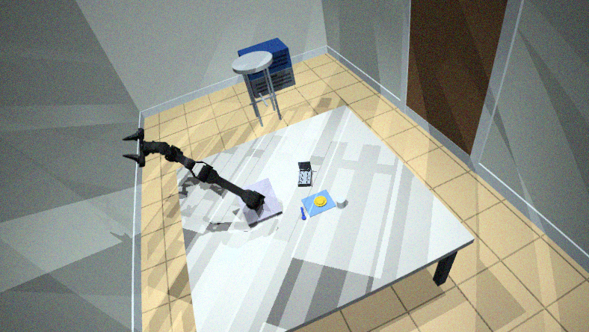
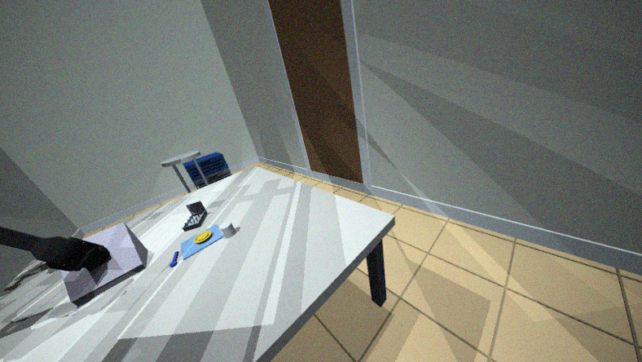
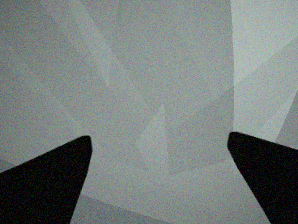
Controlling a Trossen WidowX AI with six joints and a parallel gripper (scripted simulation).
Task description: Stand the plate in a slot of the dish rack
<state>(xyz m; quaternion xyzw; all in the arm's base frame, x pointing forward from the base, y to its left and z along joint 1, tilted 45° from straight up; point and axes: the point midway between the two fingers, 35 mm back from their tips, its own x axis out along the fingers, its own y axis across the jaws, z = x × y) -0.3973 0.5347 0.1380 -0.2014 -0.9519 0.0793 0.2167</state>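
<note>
The yellow plate is 77 cm ahead of my gripper tip, 42 cm to the right of it and 53 cm below it. The rest, counted from my gripper tip: light blue cloth 76 cm ahead, 42 cm to the right, 54 cm below; grey dish rack 79 cm ahead, 21 cm to the right, 52 cm below; blue spoon 66 cm ahead, 44 cm to the right, 54 cm below.
</note>
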